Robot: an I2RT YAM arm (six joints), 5 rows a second.
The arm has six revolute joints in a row. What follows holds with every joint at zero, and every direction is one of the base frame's.
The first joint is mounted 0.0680 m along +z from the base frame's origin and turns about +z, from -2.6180 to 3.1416 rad.
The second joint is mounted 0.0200 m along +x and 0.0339 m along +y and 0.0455 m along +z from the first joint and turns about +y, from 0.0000 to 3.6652 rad.
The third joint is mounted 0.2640 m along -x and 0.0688 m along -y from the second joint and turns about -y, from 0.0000 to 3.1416 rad.
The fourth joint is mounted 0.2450 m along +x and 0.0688 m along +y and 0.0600 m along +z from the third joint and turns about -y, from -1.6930 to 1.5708 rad.
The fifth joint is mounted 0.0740 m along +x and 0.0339 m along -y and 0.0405 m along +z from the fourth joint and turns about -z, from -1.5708 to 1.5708 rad.
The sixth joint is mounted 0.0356 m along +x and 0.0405 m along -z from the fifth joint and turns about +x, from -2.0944 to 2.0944 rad.
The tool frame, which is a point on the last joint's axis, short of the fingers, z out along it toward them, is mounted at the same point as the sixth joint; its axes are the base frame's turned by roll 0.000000, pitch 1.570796 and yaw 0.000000 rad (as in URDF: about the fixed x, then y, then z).
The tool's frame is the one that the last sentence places.
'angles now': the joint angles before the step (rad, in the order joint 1, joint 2, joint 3, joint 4, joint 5, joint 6). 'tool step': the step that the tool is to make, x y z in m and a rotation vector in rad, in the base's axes. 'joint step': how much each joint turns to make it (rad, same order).
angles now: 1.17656, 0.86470, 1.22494, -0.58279, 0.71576, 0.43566
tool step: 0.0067, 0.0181, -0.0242, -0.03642, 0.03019, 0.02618
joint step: -0.00011, 0.02739, -0.08229, 0.05854, -0.02889, 0.00916
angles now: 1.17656, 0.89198, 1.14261, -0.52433, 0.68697, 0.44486
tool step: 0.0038, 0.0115, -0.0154, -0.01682, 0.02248, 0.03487
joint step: -0.00087, 0.02063, -0.04957, 0.04321, -0.03832, 0.00455
